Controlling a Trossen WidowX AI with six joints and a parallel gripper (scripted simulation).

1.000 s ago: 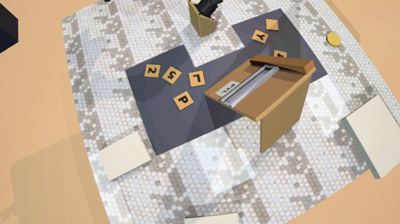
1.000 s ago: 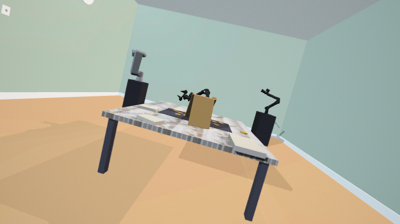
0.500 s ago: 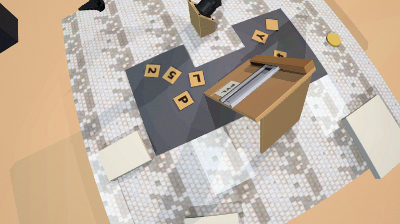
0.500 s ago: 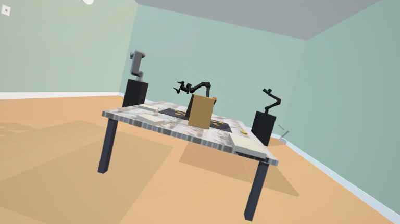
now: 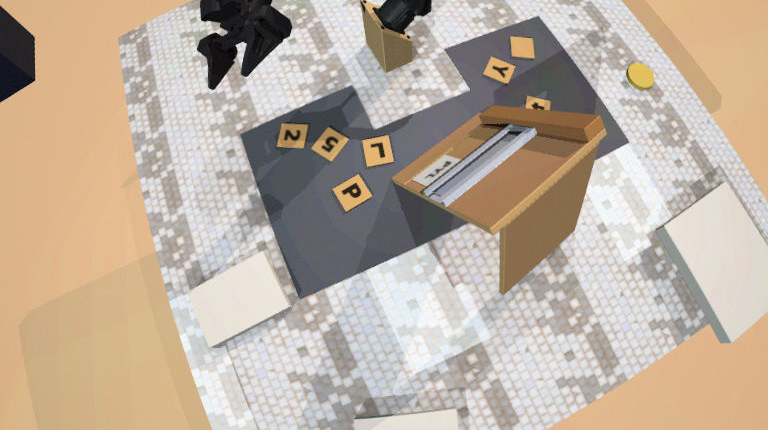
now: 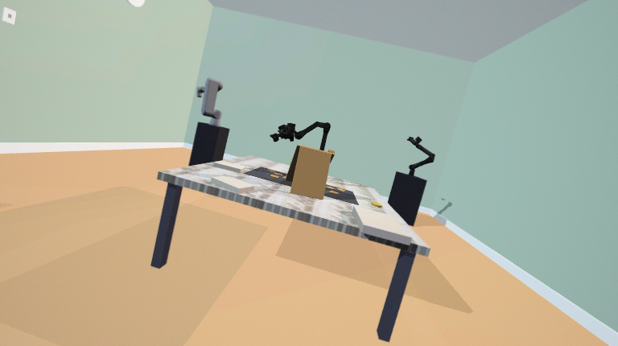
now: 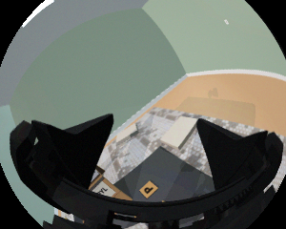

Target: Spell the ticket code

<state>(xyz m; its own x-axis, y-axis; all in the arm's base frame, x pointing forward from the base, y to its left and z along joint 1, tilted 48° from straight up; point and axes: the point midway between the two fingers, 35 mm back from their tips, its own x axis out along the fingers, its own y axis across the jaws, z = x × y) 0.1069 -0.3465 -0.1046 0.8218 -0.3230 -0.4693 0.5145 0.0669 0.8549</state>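
The P tile lies 140 mm ahead of my gripper tip, 110 mm to the left of it and 290 mm below it. From my gripper tip the other things lie so: white ticket (200 mm ahead, 260 mm to the left, 210 mm below); then L tile (80 mm ahead, 190 mm to the left, 290 mm below); then 2 tile (30 mm behind, 50 mm to the left, 290 mm below).
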